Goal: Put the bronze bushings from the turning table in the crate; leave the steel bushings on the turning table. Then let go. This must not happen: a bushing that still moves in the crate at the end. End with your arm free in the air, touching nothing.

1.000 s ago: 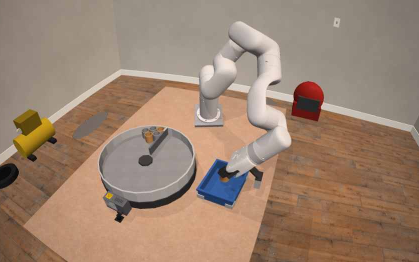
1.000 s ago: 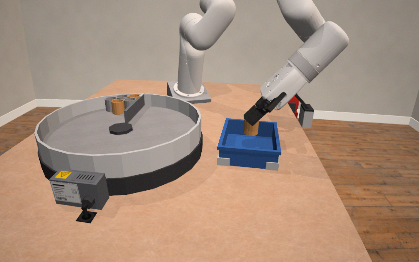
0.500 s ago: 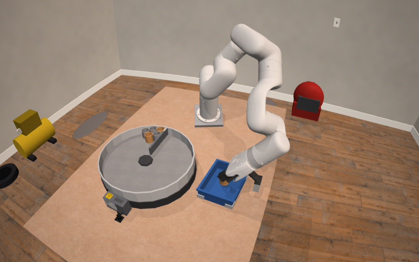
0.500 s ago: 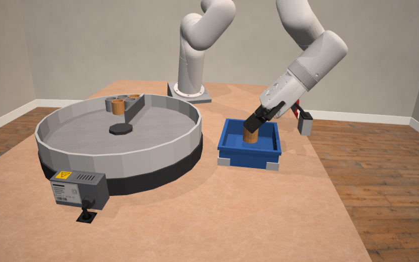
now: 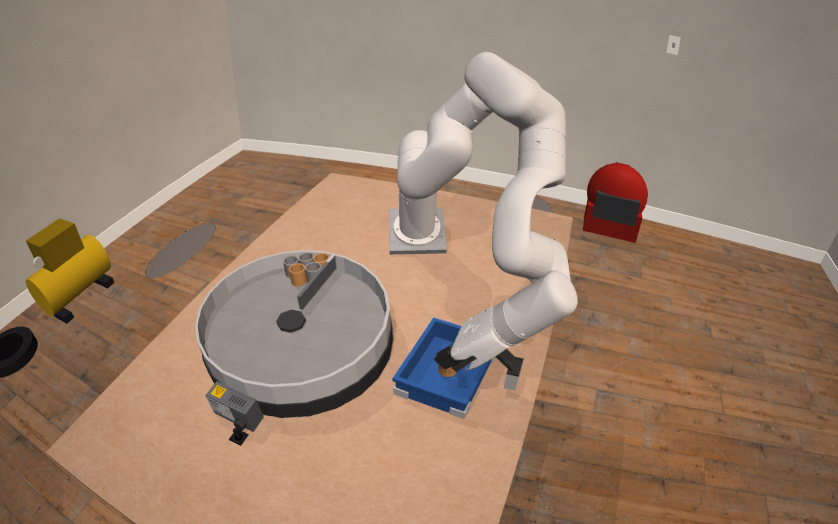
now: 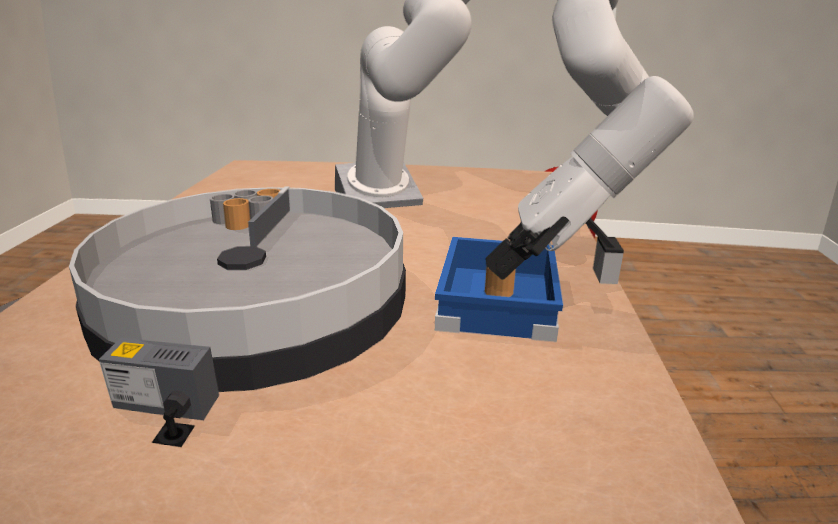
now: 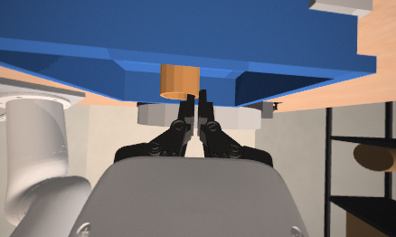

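The blue crate is 2 cm behind my hand and 4 cm below it. Round my hand: turning table 2 cm behind, 34 cm to the right, 2 cm below.
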